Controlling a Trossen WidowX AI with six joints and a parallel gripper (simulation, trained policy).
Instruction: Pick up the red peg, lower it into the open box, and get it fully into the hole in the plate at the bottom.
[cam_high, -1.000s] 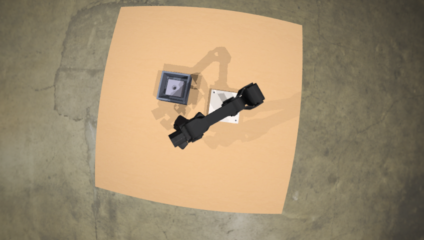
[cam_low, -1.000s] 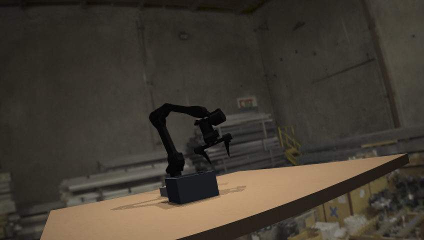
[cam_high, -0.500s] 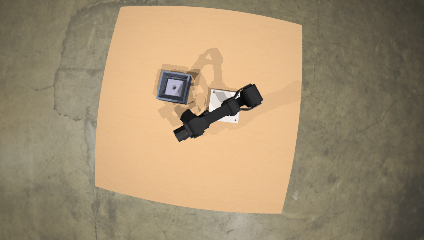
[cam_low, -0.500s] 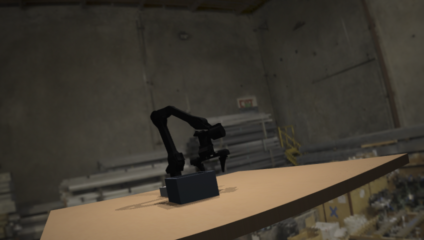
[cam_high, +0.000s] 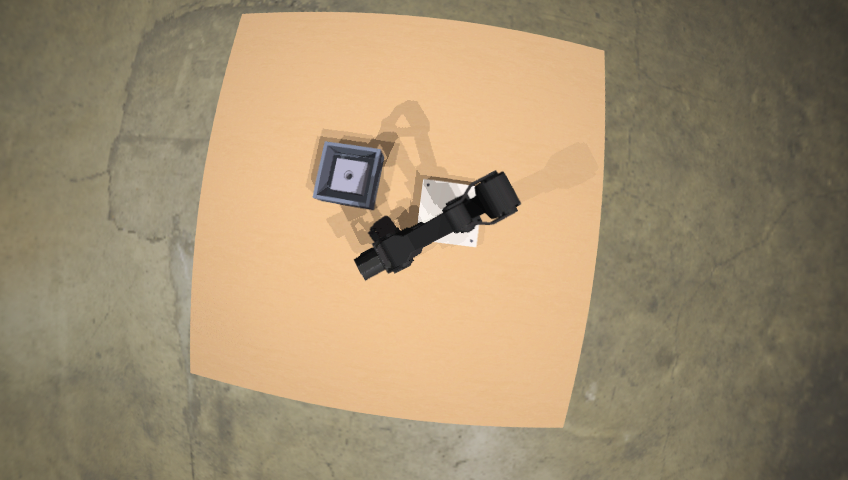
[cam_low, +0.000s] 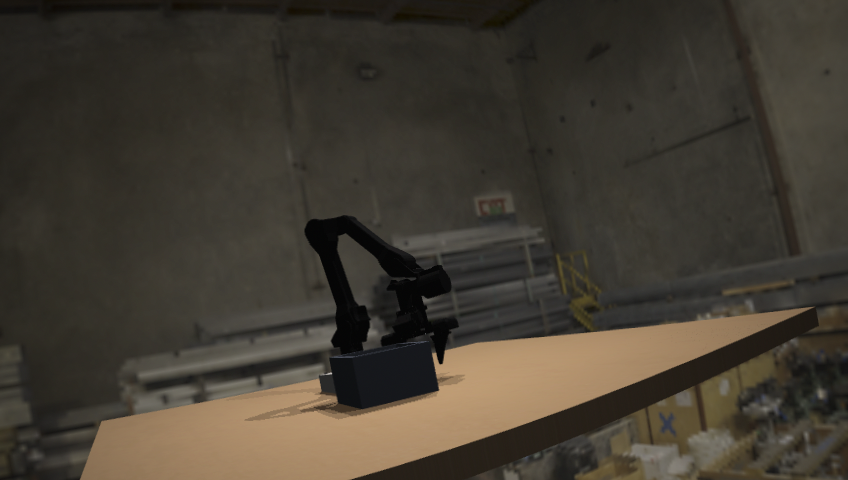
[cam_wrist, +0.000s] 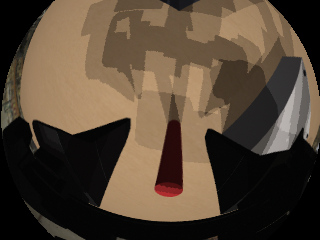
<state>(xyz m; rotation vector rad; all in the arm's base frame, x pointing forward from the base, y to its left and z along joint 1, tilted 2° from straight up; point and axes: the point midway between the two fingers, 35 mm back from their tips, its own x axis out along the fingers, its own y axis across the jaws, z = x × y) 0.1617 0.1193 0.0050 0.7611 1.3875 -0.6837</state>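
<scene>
Right now the red peg is 1 cm behind my gripper tip and 2 cm above it. The rest, counted from my gripper tip: grey plate 16 cm ahead, 18 cm to the right, 2 cm above; then box 16 cm ahead, 18 cm to the right.
</scene>
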